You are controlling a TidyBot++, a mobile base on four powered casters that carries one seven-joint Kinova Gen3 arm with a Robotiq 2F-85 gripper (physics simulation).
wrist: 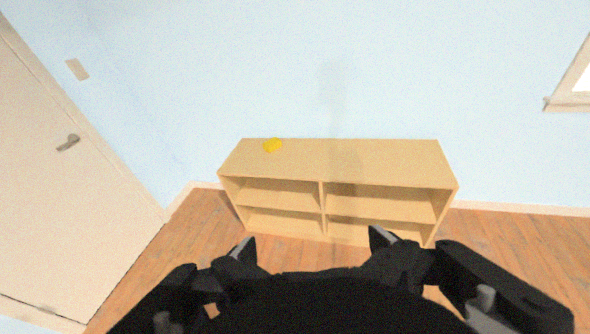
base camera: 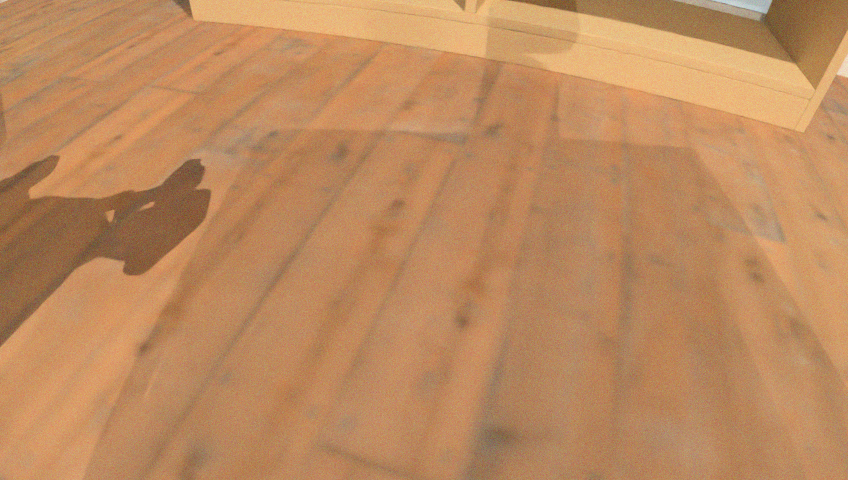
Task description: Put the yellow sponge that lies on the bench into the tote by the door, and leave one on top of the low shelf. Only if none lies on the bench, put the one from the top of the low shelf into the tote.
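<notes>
A yellow sponge lies on top of the low shelf, near the left end of its top and towards the back, in the wrist view. My gripper is open, with no object between its fingers. It is well apart from the shelf and the sponge, which stand beyond the fingertips. The base camera view shows the lower front of the shelf at the top. The bench and the tote do not show in either view.
A closed door with a lever handle is at the left in the wrist view. A pale blue wall stands behind the shelf. A window frame is at the right. Shadows fall across the wooden floor.
</notes>
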